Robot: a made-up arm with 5 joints.
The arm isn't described. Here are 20 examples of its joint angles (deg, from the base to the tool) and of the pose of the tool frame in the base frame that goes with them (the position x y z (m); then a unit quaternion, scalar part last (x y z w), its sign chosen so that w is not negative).
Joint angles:
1: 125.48 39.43 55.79 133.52 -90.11
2: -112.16 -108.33 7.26 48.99 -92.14
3: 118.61 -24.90 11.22 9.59 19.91
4: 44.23 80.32 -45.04 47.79 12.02
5: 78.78 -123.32 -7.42 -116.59 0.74
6: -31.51 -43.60 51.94 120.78 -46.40
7: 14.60 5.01 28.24 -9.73 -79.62
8: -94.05 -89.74 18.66 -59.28 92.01
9: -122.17 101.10 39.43 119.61 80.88
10: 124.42 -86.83 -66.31 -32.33 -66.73
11: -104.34 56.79 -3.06 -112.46 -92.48
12: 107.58 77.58 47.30 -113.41 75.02
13: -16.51 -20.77 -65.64 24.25 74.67
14: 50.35 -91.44 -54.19 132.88 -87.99
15: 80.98 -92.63 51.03 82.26 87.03
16: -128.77 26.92 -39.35 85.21 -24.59
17: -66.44 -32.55 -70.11 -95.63 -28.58
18: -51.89 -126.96 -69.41 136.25 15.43
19: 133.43 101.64 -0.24 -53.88 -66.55
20: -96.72 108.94 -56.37 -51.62 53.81
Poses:
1: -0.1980 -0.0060 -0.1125 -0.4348 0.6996 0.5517 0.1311
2: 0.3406 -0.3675 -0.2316 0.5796 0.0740 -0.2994 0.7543
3: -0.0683 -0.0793 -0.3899 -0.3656 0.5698 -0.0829 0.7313
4: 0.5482 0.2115 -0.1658 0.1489 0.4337 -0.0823 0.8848
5: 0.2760 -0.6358 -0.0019 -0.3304 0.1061 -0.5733 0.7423
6: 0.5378 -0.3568 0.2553 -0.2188 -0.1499 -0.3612 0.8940
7: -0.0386 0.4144 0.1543 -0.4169 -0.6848 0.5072 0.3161
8: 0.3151 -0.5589 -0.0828 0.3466 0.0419 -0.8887 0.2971
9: -0.1959 0.5077 -0.1039 0.1987 0.8577 0.1125 0.4607
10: 0.3239 0.0741 -0.2219 0.0447 0.4037 0.0788 0.9104
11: -0.3630 0.0015 0.0932 -0.2426 -0.2861 -0.8845 0.2774
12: -0.0251 0.5720 0.2659 0.1652 0.9082 -0.0568 0.3803
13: -0.1236 -0.0055 -0.3382 -0.5103 0.4157 0.5133 0.5507
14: 0.3356 -0.3145 0.0716 0.8161 -0.4672 -0.1190 0.3185
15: -0.1997 -0.4988 0.4851 0.4422 -0.5258 -0.7179 0.1124
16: 0.0894 0.0740 0.3980 -0.3734 -0.6266 -0.2083 0.6516
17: -0.3083 0.3599 -0.2455 -0.1379 -0.7356 0.6626 0.0274
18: -0.3447 -0.1632 -0.1109 -0.2678 0.6318 -0.7130 0.1442
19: -0.0086 -0.0017 0.7977 -0.7608 -0.1789 -0.5982 0.1770
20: -0.4788 -0.2433 -0.2963 0.3363 -0.4573 0.8026 0.1833
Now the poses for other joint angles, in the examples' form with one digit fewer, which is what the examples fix.
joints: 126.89 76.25 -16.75 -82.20 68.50
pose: 0.319 0.304 0.556 0.590 0.399 -0.046 0.700
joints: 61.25 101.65 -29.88 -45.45 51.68
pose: 0.772 0.092 0.222 0.651 0.448 -0.334 0.514
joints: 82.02 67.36 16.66 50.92 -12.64
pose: -0.027 0.507 0.156 0.220 0.491 0.510 0.672
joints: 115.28 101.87 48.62 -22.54 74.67
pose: -0.155 0.519 0.370 0.115 0.253 0.334 0.900
